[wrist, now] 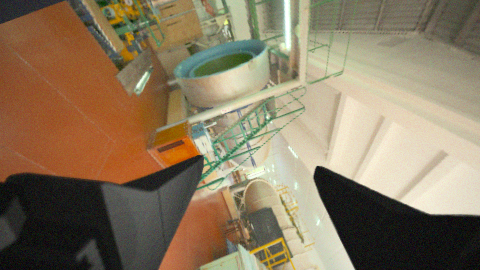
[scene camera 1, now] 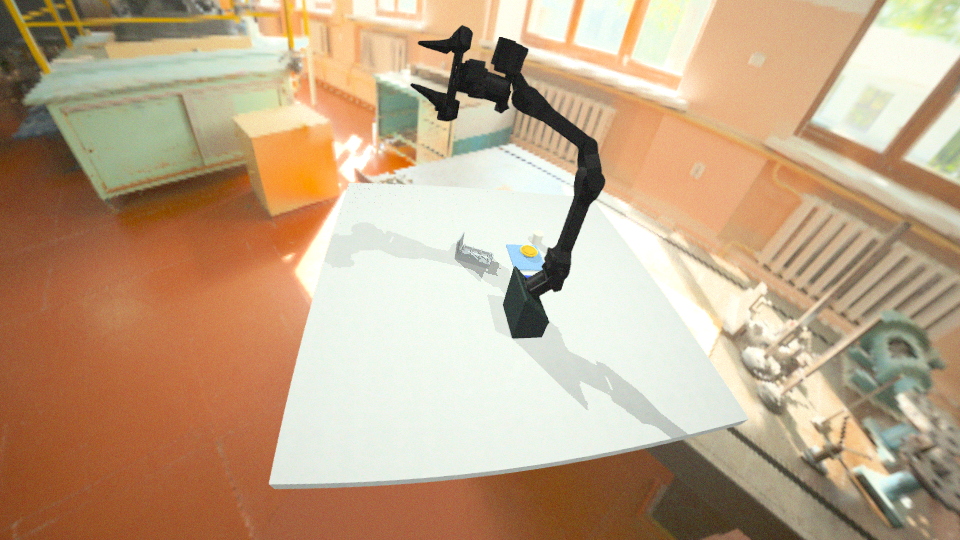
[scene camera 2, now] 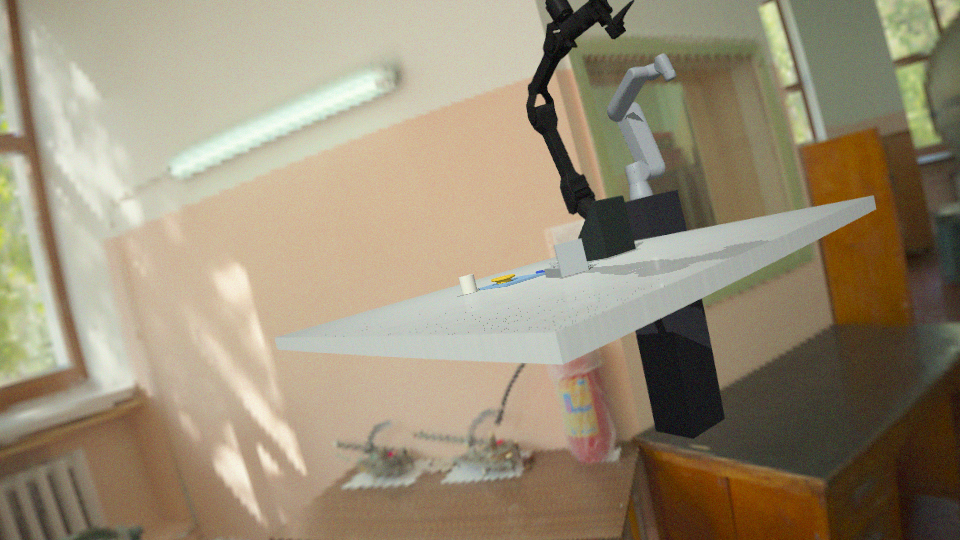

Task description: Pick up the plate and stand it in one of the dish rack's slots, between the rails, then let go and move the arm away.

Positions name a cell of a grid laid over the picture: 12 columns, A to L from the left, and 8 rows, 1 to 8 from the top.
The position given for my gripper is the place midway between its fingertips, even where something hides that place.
Observation:
My gripper (scene camera 1: F1) is open, with nothing in its grasp. Further things: a grey dish rack (scene camera 2: H4).
My gripper is seen too in the wrist view (wrist: G5). The wrist view does not show the grey dish rack: it is out of frame.

